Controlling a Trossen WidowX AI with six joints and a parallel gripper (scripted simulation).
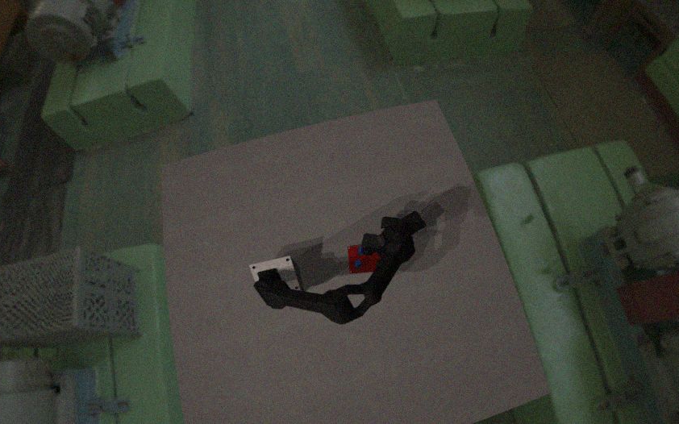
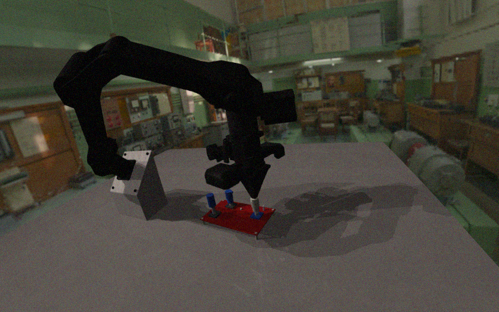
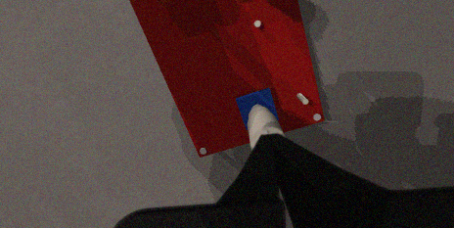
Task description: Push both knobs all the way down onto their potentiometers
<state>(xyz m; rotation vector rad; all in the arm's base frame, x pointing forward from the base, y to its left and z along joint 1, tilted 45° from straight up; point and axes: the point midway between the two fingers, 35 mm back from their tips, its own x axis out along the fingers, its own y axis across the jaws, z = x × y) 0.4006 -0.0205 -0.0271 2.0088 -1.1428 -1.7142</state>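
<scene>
My gripper tip is 80 mm past the blue knob, 30 mm to the right of it and 20 mm above it.
</scene>
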